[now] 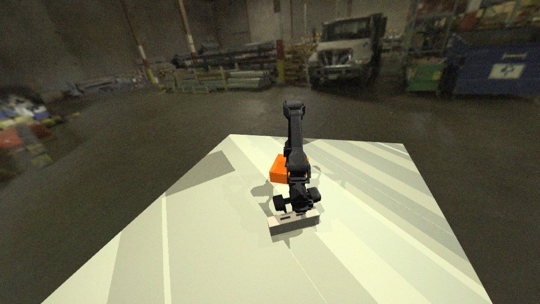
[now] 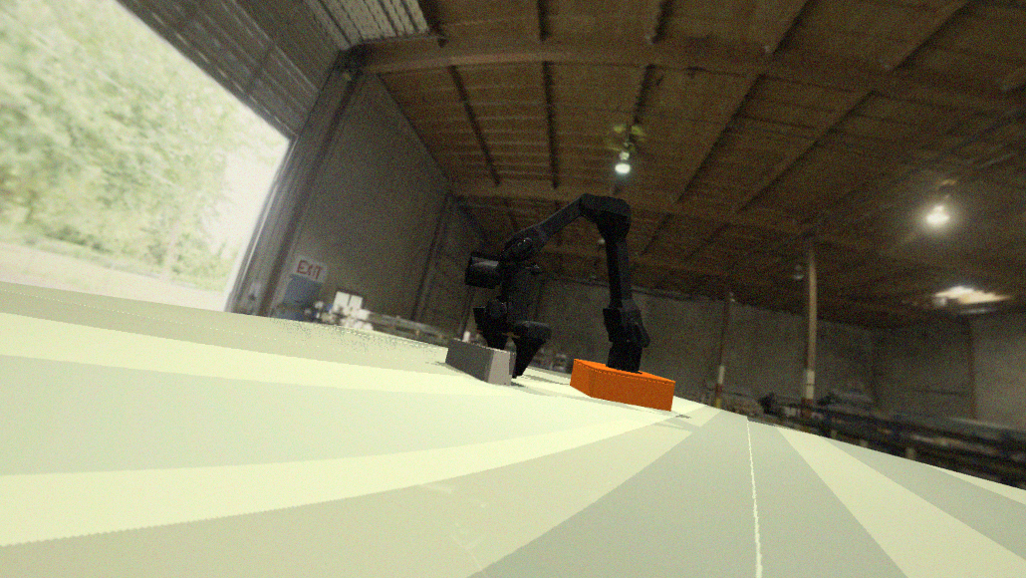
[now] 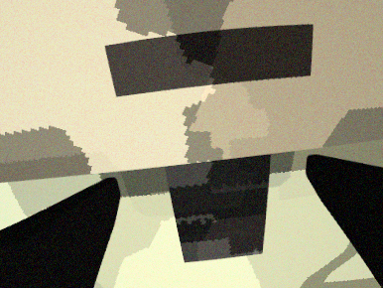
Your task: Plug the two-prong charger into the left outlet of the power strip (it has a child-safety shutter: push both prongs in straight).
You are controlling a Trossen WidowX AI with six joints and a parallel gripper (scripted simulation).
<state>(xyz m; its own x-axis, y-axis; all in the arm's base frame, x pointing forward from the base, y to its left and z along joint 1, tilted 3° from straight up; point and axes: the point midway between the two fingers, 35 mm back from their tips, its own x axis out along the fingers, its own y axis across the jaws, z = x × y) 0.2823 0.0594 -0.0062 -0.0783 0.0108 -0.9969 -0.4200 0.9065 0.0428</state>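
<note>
Now: the black two-prong charger 20 mm ahead of my gripper tip, 10 mm to the left of it and 10 mm above it.
</note>
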